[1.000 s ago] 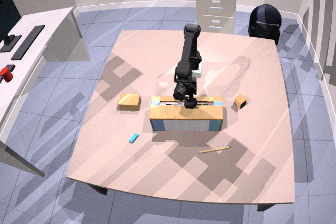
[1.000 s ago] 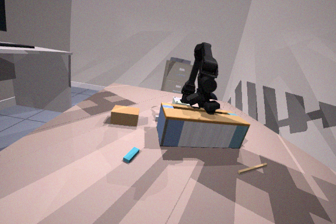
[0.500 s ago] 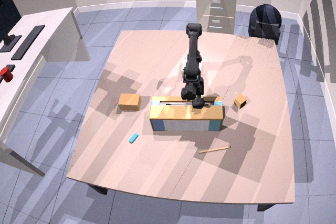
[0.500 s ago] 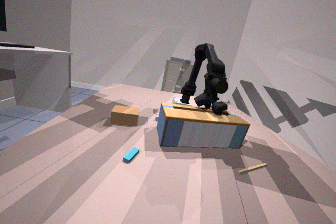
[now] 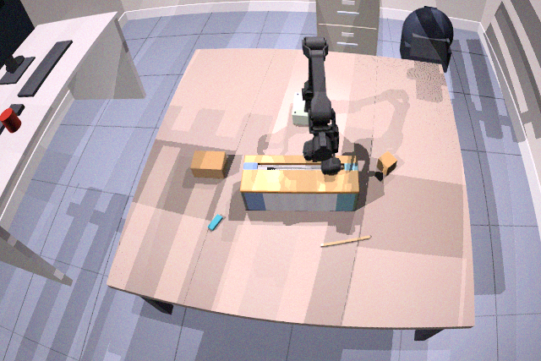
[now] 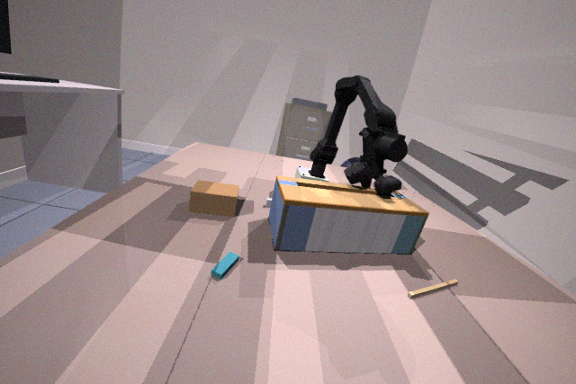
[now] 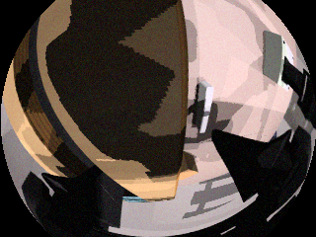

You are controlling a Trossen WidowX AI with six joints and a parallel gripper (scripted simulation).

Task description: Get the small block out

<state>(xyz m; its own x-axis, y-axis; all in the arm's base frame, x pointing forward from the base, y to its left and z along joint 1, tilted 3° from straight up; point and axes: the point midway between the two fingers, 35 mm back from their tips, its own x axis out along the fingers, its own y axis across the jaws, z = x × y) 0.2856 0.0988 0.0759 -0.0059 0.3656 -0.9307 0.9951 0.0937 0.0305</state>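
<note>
My gripper tip is now 6 cm above the small brown block, 3 cm to the right of it and 1 cm past it. The rest, counted from my gripper tip: thin wooden stick 26 cm ahead, 8 cm below, 5 cm to the left.
</note>
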